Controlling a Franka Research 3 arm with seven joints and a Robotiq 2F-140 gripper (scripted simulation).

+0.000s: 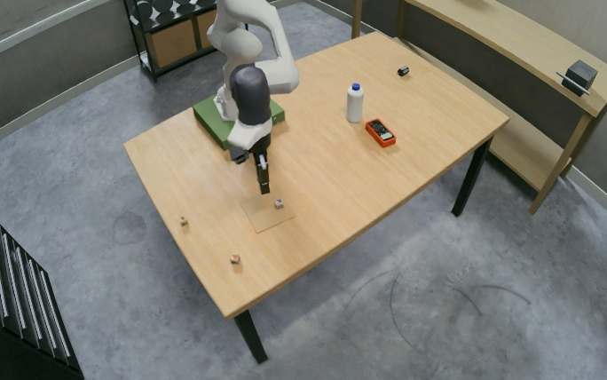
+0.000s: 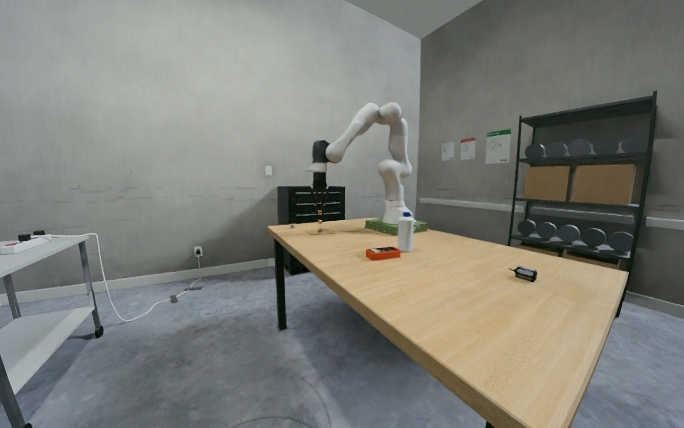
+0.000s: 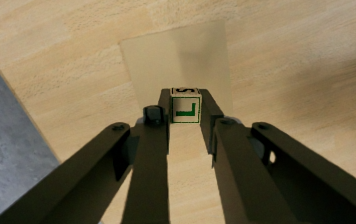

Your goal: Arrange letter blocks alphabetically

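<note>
Right now my hand is 14 cm above the tan mat. From my hand the other things lie so: white bottle: 17 cm behind, 52 cm to the left, 6 cm below; then block: 2 cm below; then orange meter: 4 cm behind, 54 cm to the left, 12 cm below.
</note>
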